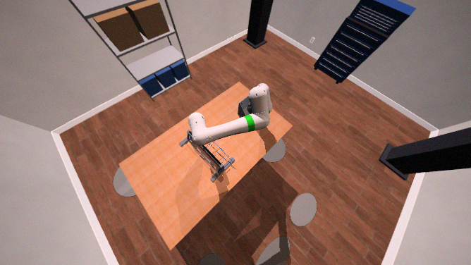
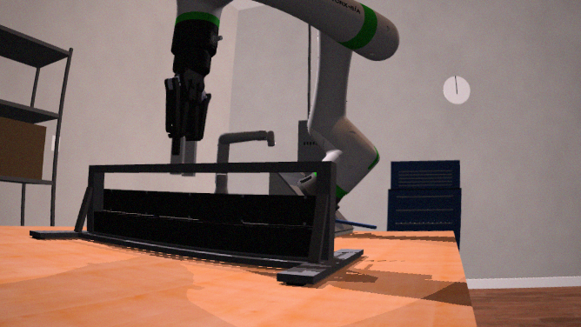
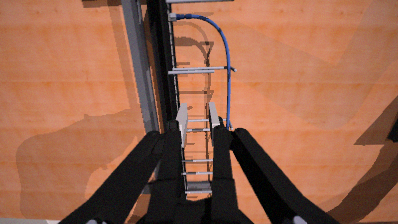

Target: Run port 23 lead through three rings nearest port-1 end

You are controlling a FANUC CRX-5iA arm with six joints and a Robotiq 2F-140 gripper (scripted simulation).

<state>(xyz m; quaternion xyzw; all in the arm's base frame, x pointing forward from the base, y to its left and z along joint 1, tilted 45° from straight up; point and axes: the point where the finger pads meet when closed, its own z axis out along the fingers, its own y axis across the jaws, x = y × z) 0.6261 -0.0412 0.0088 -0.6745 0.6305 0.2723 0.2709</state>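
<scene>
Right now my hand is 100 mm above the patch panel, 60 mm short of it and 50 mm to the right of it.
</scene>
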